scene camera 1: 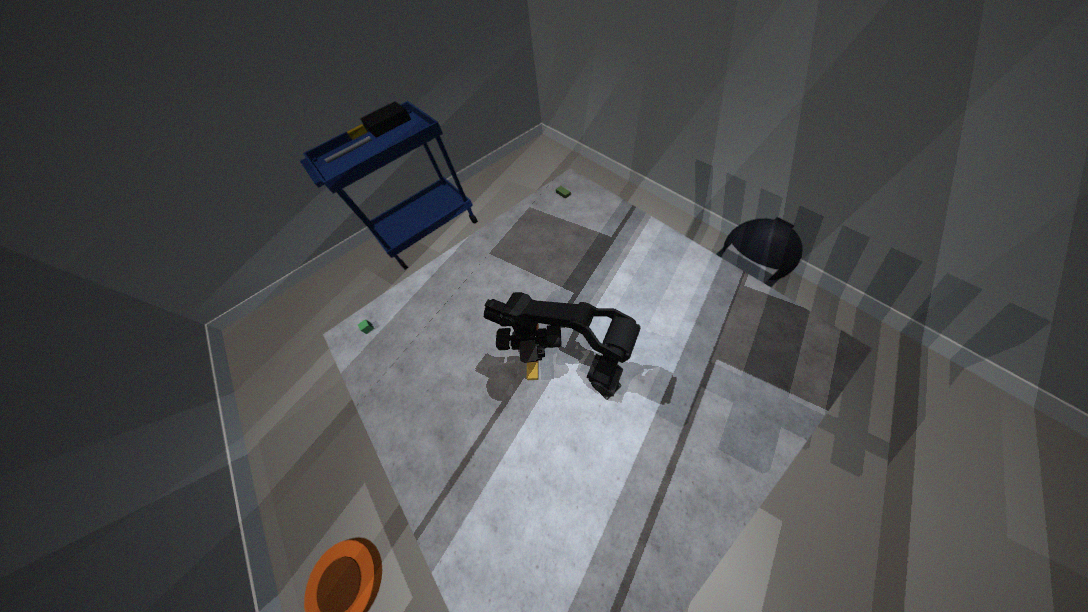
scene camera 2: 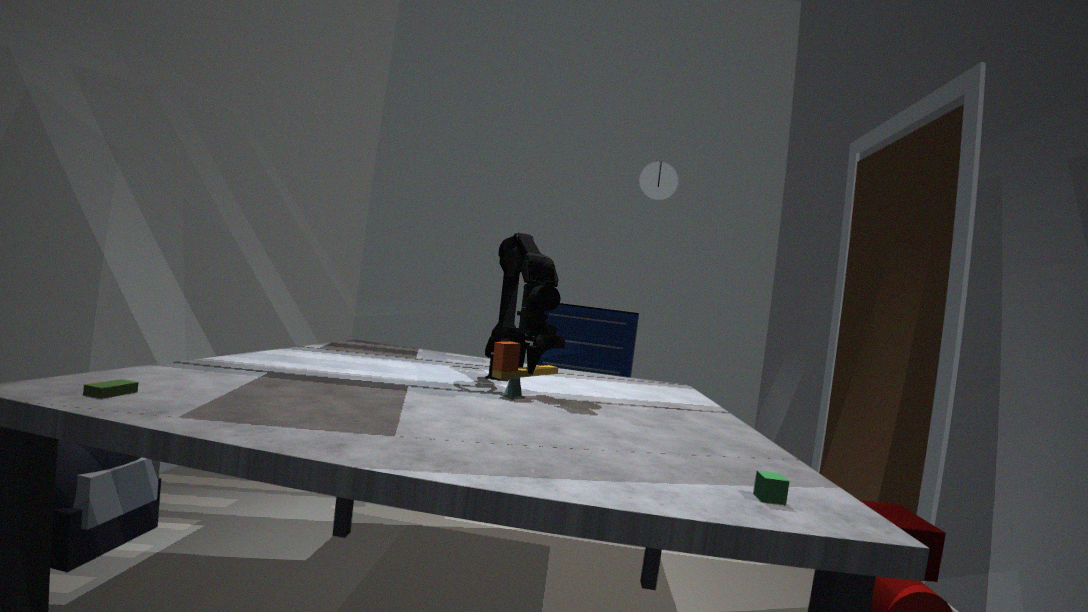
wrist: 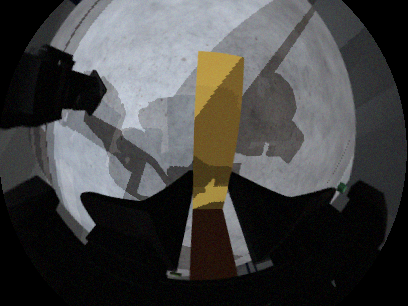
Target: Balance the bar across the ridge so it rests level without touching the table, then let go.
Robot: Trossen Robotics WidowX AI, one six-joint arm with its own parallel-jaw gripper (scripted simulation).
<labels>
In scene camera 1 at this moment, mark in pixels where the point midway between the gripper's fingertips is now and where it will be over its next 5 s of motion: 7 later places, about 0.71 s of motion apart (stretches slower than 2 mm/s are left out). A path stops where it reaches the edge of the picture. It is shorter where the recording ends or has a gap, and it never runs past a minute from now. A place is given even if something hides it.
My gripper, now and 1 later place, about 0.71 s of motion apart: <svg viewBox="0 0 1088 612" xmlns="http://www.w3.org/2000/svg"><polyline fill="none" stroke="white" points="533,348 529,340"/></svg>
</labels>
